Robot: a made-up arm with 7 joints. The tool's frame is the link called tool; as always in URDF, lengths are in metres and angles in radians. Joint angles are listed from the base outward. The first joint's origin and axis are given. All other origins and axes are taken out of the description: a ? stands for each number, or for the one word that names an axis. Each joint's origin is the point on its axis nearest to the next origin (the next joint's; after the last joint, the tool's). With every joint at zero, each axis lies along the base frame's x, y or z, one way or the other. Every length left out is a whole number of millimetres.
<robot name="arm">
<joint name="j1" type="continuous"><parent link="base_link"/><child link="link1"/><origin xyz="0.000 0.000 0.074"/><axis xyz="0 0 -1"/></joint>
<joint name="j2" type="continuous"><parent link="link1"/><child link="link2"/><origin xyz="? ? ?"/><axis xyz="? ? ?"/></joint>
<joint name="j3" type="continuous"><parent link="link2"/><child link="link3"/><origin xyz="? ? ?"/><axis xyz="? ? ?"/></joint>
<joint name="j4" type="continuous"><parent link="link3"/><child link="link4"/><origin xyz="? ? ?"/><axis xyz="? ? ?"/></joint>
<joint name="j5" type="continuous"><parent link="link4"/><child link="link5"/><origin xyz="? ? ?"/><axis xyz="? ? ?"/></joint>
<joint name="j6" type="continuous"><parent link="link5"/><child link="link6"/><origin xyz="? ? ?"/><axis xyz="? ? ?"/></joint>
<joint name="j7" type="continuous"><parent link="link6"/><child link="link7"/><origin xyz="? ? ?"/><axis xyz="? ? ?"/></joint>
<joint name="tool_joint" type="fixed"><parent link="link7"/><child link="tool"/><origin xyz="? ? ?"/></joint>
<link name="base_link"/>
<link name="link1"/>
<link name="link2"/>
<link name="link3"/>
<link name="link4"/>
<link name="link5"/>
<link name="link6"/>
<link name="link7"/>
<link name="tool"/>
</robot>
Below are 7 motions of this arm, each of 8 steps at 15 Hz.
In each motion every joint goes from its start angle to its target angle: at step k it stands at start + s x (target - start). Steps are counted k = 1, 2, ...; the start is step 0. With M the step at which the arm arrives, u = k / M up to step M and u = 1 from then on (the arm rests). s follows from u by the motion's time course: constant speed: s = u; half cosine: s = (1 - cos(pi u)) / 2; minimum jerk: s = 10 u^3 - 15 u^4 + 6 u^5.
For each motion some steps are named. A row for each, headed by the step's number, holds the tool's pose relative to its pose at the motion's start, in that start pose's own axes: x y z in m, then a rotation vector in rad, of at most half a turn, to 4 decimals.
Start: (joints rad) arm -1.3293 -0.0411 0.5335 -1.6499 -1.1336 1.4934 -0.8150
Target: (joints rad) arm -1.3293 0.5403 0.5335 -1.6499 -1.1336 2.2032 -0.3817
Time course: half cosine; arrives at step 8
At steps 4, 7, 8:
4: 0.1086 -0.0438 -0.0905 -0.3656 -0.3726 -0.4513
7: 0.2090 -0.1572 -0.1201 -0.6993 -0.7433 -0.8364
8: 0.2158 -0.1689 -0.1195 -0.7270 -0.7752 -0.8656

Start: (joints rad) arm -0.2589 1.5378 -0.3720 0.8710 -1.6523 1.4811 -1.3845
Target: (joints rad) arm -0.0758 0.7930 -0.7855 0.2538 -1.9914 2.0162 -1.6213
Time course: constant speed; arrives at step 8
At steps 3, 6, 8:
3: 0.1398 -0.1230 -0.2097 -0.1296 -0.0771 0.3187
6: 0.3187 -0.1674 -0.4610 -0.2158 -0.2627 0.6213
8: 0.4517 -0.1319 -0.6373 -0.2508 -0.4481 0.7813

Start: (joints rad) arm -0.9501 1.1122 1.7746 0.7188 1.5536 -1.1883 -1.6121
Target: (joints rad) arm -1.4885 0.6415 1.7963 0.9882 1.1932 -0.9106 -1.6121
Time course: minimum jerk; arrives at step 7
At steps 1, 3, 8:
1: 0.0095 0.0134 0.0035 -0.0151 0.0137 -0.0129
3: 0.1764 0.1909 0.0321 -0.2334 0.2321 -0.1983
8: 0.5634 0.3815 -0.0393 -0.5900 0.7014 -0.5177

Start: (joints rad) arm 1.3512 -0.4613 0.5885 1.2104 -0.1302 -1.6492 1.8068
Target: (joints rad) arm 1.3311 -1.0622 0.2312 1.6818 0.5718 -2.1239 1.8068
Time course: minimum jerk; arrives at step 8
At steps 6, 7, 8:
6: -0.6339 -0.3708 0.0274 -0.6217 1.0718 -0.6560
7: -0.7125 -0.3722 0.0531 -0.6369 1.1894 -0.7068
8: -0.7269 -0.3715 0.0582 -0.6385 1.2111 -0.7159

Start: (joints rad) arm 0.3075 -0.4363 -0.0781 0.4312 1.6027 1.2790 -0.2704
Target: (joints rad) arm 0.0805 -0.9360 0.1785 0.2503 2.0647 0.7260 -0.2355
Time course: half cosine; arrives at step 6
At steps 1, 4, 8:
1: -0.0093 -0.0024 0.0266 -0.0073 0.0192 -0.0041
4: -0.1571 -0.0056 0.2964 -0.1117 0.2052 -0.1282
8: -0.2344 0.0102 0.3876 -0.1528 0.2691 -0.2172

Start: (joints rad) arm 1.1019 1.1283 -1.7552 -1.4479 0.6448 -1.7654 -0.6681
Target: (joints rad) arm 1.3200 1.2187 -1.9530 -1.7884 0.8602 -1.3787 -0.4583
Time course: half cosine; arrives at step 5
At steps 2, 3, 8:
2: 0.0139 -0.0465 0.0002 -0.1210 -0.0454 0.0019
3: 0.0320 -0.0794 0.0119 -0.2124 -0.0826 -0.0007
8: 0.0582 -0.1039 0.0341 -0.2979 -0.1198 -0.0113

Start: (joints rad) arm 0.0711 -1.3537 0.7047 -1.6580 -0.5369 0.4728 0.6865
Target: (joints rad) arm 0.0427 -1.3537 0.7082 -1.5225 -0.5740 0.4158 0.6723
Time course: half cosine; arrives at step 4
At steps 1, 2, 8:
1: 0.0012 0.0056 0.0032 -0.0211 0.0082 0.0177
2: 0.0037 0.0193 0.0105 -0.0723 0.0278 0.0602
8: 0.0065 0.0393 0.0197 -0.1456 0.0557 0.1193

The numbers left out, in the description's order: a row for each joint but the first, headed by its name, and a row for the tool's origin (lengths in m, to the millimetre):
j2: xyz -0.204 -0.096 0.000, axis 1 0 0
j3: xyz 0.000 0.241 0.358, axis 0 1 0
j4: xyz -0.081 0.000 0.053, axis -1 0 0
j5: xyz 0.000 -0.021 0.384, axis 0 0 -1
j6: xyz 0.103 -0.388 0.000, axis 0 -1 0
j7: xyz -0.086 0.000 -0.064, axis 0 0 -1
tool: xyz -0.132 0.101 0.000

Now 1 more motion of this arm.
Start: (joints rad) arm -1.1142 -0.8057 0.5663 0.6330 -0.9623 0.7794 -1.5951
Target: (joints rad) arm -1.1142 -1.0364 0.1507 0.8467 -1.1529 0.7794 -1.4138
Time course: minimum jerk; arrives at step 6
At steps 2, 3, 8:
2: 0.0392 -0.0406 0.0222 0.0424 0.0890 0.0046
3: 0.0978 -0.0971 0.0416 0.1050 0.2126 0.0096
8: 0.2054 -0.1918 0.0426 0.2199 0.4279 0.0132

